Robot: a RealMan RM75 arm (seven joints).
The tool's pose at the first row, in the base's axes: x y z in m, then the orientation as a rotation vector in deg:
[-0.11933 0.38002 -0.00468 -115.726 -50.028 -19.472]
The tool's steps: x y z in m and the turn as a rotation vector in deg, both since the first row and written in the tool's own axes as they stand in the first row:
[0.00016 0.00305 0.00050 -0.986 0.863 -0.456]
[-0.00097 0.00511 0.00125 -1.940 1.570 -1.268]
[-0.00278 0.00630 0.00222 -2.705 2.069 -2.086]
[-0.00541 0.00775 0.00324 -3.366 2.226 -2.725]
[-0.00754 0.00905 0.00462 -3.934 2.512 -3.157]
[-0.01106 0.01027 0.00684 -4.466 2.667 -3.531]
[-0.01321 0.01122 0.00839 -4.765 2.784 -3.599]
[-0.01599 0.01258 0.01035 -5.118 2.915 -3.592]
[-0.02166 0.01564 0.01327 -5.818 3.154 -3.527]
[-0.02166 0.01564 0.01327 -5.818 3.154 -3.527]
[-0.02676 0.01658 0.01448 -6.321 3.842 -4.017]
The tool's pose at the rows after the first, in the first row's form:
[-0.11714 0.37940 -0.00678 -116.172 -49.956 -21.070]
[-0.11659 0.37875 -0.00909 -116.494 -50.345 -22.702]
[-0.11714 0.37829 -0.01136 -116.702 -50.870 -24.043]
[-0.11811 0.37741 -0.01425 -116.998 -51.425 -24.898]
[-0.11885 0.37710 -0.01698 -117.241 -51.685 -25.717]
[-0.12072 0.37688 -0.02089 -117.519 -51.967 -26.358]
[-0.12173 0.37683 -0.02352 -117.721 -51.958 -26.667]
[-0.12295 0.37668 -0.02697 -117.997 -51.861 -26.977]
[-0.12513 0.37539 -0.03357 -118.571 -51.627 -27.543]
[-0.12513 0.37539 -0.03357 -118.571 -51.627 -27.543]
[-0.12823 0.37373 -0.03757 -118.574 -51.686 -28.763]

